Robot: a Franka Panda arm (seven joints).
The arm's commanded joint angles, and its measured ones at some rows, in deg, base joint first. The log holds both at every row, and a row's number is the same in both.
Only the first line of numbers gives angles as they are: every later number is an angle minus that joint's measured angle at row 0.
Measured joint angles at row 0:
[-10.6, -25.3, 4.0, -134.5, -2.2, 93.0, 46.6]
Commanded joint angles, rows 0 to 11:
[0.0, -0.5, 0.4, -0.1, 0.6, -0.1, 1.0]
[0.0, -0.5, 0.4, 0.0, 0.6, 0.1, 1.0]
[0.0, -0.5, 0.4, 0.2, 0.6, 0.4, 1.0]
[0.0, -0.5, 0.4, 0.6, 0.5, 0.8, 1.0]
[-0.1, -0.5, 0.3, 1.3, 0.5, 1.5, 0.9]
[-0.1, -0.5, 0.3, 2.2, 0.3, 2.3, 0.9]
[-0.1, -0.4, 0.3, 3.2, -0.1, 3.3, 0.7]
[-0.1, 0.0, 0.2, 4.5, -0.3, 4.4, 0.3]
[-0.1, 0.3, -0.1, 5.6, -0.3, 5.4, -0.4]
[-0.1, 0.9, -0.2, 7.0, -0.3, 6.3, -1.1]
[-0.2, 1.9, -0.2, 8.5, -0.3, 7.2, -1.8]
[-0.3, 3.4, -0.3, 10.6, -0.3, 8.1, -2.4]
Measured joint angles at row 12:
[0.0, 0.0, -0.2, 5.2, 0.0, 6.1, -0.5]
